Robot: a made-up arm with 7 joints. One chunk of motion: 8 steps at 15 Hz.
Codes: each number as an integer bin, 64 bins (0 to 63) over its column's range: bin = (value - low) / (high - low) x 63, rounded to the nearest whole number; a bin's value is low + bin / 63 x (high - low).
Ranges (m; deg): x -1.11..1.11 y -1.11..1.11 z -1.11..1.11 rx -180..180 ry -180..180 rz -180..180
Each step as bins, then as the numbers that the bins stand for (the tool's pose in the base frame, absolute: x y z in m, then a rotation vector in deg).
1 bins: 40 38 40 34 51 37
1 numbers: 0.2995 0.2290 0.2995 14.29 111.43 31.43
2 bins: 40 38 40 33 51 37
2 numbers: 0.2995 0.2290 0.2995 8.57 111.43 31.43
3 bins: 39 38 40 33 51 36
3 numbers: 0.2643 0.2290 0.2995 8.57 111.43 25.71
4 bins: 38 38 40 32 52 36
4 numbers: 0.2290 0.2290 0.2995 2.86 117.14 25.71
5 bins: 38 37 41 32 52 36
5 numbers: 0.2290 0.1938 0.3348 2.86 117.14 25.71
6 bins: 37 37 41 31 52 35
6 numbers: 0.1938 0.1938 0.3348 -2.86 117.14 20.00
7 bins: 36 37 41 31 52 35
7 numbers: 0.1586 0.1938 0.3348 -2.86 117.14 20.00
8 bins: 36 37 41 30 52 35
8 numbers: 0.1586 0.1938 0.3348 -8.57 117.14 20.00
